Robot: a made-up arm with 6 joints. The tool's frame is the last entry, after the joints. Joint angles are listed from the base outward. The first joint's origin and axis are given. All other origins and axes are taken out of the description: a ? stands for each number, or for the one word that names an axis. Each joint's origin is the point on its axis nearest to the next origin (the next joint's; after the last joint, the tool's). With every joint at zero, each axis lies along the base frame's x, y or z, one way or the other. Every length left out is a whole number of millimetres.
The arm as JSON. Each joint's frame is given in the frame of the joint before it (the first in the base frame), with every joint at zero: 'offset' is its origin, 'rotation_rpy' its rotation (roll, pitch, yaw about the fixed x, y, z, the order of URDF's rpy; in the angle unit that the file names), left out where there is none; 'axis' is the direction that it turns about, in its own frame. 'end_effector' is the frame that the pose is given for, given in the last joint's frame.
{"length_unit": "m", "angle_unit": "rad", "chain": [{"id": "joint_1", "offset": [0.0, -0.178, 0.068], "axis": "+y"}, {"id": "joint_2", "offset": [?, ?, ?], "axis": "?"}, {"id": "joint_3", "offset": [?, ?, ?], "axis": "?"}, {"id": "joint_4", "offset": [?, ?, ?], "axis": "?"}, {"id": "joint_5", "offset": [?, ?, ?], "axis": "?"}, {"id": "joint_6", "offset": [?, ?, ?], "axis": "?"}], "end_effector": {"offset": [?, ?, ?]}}
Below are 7 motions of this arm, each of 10 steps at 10 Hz.
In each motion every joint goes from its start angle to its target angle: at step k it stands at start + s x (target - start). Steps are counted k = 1, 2, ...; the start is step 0. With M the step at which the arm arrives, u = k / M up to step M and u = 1 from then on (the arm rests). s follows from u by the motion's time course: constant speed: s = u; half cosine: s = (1 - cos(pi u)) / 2; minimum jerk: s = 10 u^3 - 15 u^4 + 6 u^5.
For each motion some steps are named. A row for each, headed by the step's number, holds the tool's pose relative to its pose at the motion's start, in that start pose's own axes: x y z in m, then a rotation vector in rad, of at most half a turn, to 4 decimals.
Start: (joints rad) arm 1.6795 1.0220 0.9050 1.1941 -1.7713 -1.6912
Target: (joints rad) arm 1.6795 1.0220 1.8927 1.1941 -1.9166 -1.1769
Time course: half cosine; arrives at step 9
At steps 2, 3, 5, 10:
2: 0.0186 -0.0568 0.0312 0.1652 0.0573 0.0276
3: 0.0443 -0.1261 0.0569 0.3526 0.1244 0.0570
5: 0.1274 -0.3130 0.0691 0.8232 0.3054 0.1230
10: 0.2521 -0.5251 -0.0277 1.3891 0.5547 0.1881

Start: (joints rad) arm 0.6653 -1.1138 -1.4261 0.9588 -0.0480 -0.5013
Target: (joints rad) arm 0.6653 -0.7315 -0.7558 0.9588 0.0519 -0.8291
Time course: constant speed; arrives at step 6
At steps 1, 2, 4, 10:
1: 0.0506 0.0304 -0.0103 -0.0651 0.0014 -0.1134
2: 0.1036 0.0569 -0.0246 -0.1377 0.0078 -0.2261
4: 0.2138 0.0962 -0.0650 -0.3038 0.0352 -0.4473
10: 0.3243 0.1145 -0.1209 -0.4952 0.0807 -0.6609

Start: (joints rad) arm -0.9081 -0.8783 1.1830 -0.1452 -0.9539 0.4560
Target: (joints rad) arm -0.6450 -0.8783 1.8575 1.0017 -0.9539 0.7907
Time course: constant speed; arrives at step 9
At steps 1, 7, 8, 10:
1: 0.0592 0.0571 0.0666 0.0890 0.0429 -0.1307
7: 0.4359 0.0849 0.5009 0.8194 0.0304 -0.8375
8: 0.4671 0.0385 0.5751 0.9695 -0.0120 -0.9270
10: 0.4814 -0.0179 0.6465 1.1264 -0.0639 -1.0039

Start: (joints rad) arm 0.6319 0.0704 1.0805 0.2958 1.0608 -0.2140
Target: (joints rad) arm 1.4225 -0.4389 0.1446 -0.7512 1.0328 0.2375
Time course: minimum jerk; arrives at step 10
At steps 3, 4, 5, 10:
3: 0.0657 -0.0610 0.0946 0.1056 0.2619 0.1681
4: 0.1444 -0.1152 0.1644 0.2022 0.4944 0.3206
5: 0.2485 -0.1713 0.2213 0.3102 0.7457 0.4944
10: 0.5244 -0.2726 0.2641 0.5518 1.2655 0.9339

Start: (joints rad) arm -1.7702 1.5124 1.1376 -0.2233 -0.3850 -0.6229
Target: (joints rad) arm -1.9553 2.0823 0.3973 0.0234 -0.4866 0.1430
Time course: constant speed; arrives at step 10
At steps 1, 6, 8, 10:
1: -0.0372 -0.0105 -0.0008 0.0993 -0.0662 -0.0037
6: -0.2315 -0.0490 -0.0600 0.5118 -0.3790 0.0891
8: -0.3038 -0.0590 -0.1056 0.6343 -0.4798 0.1739
10: -0.3683 -0.0678 -0.1586 0.7319 -0.5564 0.2798

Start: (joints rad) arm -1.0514 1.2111 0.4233 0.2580 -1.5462 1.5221
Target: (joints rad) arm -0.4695 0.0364 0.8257 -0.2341 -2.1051 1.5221
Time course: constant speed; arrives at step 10
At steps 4, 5, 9, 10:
4: 0.1920 -0.0296 -0.2750 -0.3533 -0.2325 -0.1322
5: 0.2300 -0.0767 -0.3387 -0.4632 -0.2887 -0.1347
9: 0.3300 -0.3854 -0.4812 -0.9474 -0.4776 -0.0047
10: 0.3444 -0.4782 -0.4769 -1.0725 -0.5108 0.0633

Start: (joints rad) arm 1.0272 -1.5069 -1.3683 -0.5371 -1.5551 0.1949
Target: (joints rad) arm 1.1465 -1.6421 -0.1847 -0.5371 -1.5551 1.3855
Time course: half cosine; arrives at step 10
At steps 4, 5, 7, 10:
4: 0.2185 0.1893 -0.0923 0.2123 -0.1379 -0.3853
5: 0.3311 0.2355 -0.1389 0.2965 -0.2448 -0.5384
7: 0.5481 0.2558 -0.2312 0.4233 -0.5156 -0.7796
10: 0.6891 0.2207 -0.2959 0.4769 -0.7486 -0.8985

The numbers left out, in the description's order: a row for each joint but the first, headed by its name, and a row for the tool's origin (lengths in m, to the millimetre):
joint_2: xyz -0.435 0.0 0.016, axis -x
joint_3: xyz 0.0 -0.04 0.157, axis -z
joint_4: xyz 0.21 -0.056 0.0, axis +x
joint_5: xyz 0.0 0.206 0.089, axis +z
joint_6: xyz -0.448 0.127 0.0, axis +x
tool: xyz 0.0 0.116 0.04

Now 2 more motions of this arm.
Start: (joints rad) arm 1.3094 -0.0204 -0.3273 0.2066 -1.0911 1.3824
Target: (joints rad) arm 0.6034 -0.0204 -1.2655 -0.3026 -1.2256 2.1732
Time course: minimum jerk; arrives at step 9
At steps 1, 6, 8, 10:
1: -0.0067 -0.0100 0.0062 0.0099 0.0088 0.0118
6: -0.0046 -0.8626 0.3281 0.6562 0.7658 0.7831
8: 0.1466 -1.0609 0.3425 0.7823 1.0260 0.9528
10: 0.1570 -1.0711 0.3422 0.7886 1.0421 0.9621

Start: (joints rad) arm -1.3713 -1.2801 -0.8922 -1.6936 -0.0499 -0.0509
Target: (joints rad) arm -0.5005 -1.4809 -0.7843 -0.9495 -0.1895 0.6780
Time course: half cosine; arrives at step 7
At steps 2, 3, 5, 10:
2: 0.0855 -0.0603 0.1713 0.3229 0.1906 -0.0213
3: 0.2252 -0.1445 0.3168 0.6500 0.3989 -0.1033
5: 0.6190 -0.3509 0.4390 1.2488 0.8138 -0.4896
10: 0.8005 -0.4397 0.4049 1.4556 0.9647 -0.7588

